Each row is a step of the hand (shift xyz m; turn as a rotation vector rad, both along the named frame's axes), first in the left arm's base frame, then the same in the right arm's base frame.
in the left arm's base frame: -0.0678 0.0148 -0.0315 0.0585 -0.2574 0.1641
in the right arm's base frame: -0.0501 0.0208 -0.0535 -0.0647 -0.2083 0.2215
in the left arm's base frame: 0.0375 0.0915 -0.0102 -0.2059 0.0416 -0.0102
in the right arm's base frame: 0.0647 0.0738 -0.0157 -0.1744 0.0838 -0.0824
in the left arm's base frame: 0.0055 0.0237 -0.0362 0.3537 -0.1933 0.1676
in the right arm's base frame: 0.0212 0.0108 -0.0366 0.2256 -0.2160 0.3050
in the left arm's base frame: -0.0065 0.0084 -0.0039 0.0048 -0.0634 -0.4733
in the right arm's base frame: -0.0025 0.0083 -0.0073 0.1025 -0.1911 -0.4255
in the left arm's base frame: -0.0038 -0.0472 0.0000 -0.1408 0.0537 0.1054
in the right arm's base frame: -0.0178 -0.0431 0.0081 -0.1395 0.1119 0.0430
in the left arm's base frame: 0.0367 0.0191 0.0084 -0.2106 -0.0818 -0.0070
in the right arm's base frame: 0.0375 0.0116 0.0156 -0.2168 -0.0294 -0.0567
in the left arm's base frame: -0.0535 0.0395 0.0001 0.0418 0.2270 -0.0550
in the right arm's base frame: -0.0373 0.0493 -0.0245 0.1207 0.1868 -0.0826
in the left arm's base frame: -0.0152 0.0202 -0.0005 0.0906 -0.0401 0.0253
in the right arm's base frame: -0.0078 0.0222 -0.0092 0.0650 -0.0514 0.0599
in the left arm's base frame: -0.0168 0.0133 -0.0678 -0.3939 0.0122 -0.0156
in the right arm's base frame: 0.0054 -0.0024 -0.0709 -0.3550 0.0985 -0.1408
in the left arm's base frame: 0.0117 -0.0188 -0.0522 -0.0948 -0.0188 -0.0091
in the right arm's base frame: 0.0180 -0.0347 -0.0411 -0.0907 0.0019 -0.0346
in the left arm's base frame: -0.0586 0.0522 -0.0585 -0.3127 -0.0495 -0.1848
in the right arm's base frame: -0.0237 0.0461 -0.0830 -0.2570 -0.0247 -0.2602
